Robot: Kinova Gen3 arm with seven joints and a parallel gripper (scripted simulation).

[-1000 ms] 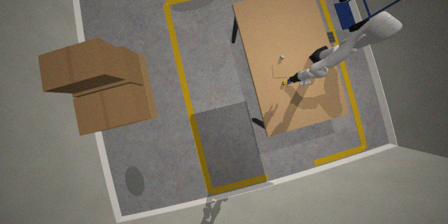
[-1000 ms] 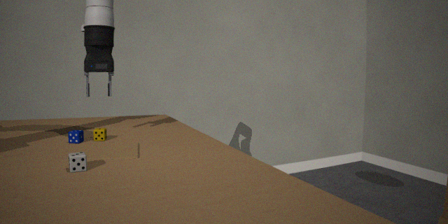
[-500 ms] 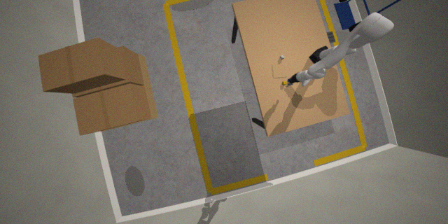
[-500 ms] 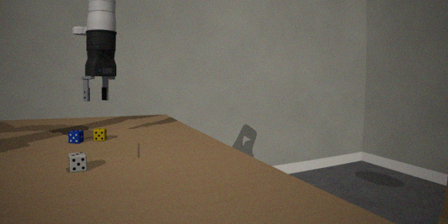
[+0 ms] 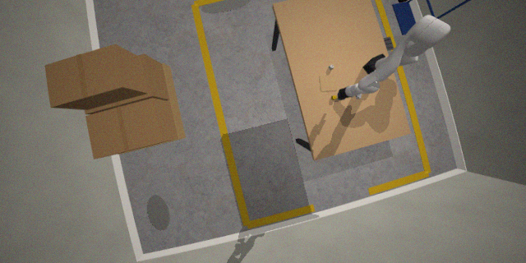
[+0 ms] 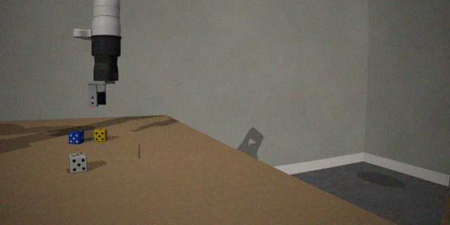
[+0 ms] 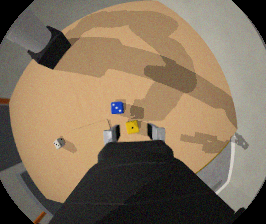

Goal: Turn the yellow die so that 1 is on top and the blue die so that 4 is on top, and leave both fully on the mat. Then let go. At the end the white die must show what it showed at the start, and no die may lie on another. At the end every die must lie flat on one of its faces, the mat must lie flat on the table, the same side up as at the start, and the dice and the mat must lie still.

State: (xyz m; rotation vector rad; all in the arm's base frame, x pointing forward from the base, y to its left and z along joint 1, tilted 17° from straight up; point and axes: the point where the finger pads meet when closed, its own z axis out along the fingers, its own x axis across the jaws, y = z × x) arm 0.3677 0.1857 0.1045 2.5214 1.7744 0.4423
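Right now my hand is 10 mm short of the yellow die and 100 mm above it. The rest, counted from my hand: white die: 20 mm behind, 270 mm to the right, 100 mm below; then tan mat: 30 mm ahead, 140 mm to the right, 110 mm below; then blue die: 60 mm behind, 20 mm to the right, 100 mm below.
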